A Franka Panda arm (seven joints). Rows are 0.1 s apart.
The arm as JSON. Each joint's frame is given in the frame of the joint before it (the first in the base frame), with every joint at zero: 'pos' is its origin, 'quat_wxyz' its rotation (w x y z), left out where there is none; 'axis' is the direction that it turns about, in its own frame. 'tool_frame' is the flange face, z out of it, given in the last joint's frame.
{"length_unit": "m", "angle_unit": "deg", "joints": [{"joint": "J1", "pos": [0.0, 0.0, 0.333], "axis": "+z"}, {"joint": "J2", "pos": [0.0, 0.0, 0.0], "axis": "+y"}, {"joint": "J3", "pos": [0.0, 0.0, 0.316], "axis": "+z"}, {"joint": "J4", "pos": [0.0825, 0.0, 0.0], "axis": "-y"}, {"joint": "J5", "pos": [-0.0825, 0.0, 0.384], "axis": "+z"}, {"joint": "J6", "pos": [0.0, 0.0, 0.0], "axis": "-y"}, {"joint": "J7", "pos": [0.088, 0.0, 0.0], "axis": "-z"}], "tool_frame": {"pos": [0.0, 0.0, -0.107], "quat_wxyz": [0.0, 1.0, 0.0, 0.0]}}
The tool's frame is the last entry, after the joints.
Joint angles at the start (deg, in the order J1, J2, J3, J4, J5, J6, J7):
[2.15 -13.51 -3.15 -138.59 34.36 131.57 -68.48]
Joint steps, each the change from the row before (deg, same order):
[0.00 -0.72 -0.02 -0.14 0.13 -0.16 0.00]
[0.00 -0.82 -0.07 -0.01 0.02 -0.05 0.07]
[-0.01 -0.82 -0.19 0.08 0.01 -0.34 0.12]
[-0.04 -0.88 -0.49 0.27 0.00 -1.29 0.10]
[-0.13 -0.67 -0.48 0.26 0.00 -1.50 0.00]
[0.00 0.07 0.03 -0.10 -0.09 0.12 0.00]
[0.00 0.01 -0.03 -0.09 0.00 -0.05 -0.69]
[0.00 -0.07 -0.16 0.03 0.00 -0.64 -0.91]
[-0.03 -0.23 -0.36 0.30 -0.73 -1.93 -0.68]
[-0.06 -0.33 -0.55 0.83 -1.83 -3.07 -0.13]
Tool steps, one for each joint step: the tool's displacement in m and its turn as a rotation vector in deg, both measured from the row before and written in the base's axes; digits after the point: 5 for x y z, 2 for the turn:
[-0.00184 0.00008 0.00456 0.19 -0.45 -0.02]
[-0.00136 -0.00055 0.00653 0.10 -0.74 -0.12]
[-0.00149 -0.00124 0.00683 0.23 -0.57 -0.14]
[-0.00226 -0.00268 0.00750 0.60 -0.06 0.04]
[-0.00236 -0.00301 0.00542 0.64 0.28 0.16]
[-0.00009 0.00008 -0.00125 -0.12 0.08 0.02]
[-0.00039 -0.00015 -0.00090 -0.12 -0.17 0.59]
[-0.00092 -0.00042 -0.00008 0.06 0.00 0.95]
[-0.00222 -0.00093 0.00147 -0.04 0.73 1.55]
[-0.00258 -0.00214 0.00475 -0.51 1.34 1.93]

